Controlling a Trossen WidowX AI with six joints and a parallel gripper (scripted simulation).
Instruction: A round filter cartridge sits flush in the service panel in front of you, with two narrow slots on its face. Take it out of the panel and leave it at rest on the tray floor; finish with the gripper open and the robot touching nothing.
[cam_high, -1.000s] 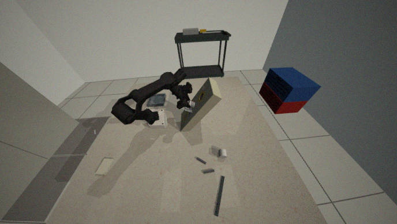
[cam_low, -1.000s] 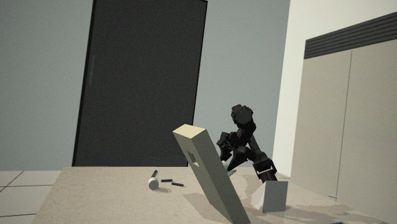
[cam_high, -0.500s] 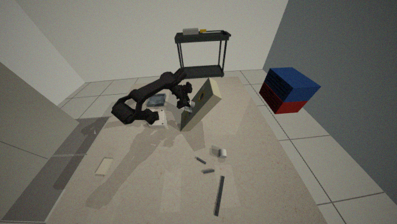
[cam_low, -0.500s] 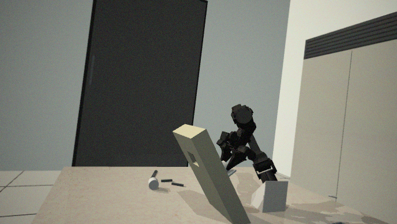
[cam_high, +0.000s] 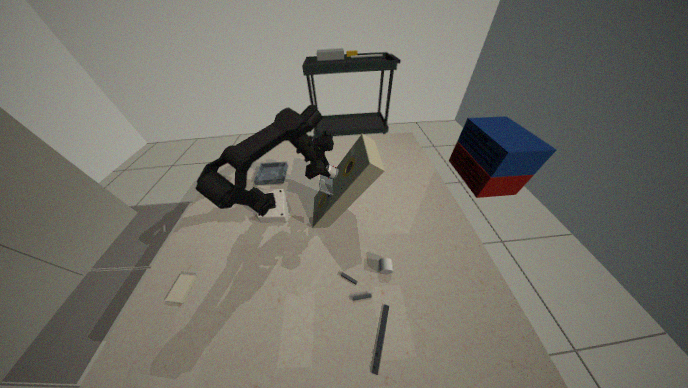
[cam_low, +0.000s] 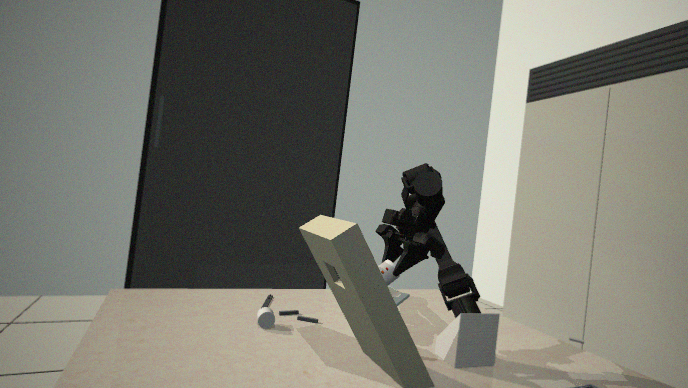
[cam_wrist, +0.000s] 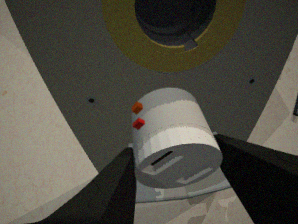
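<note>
The shallow blue-grey bin is 340 mm behind my gripper tip, 280 mm to the left of it and 210 mm below it. Round my gripper tip: grey round filter cartridge: right at my gripper tip; then service panel: 60 mm below, 40 mm ahead, 10 mm to the right.
</note>
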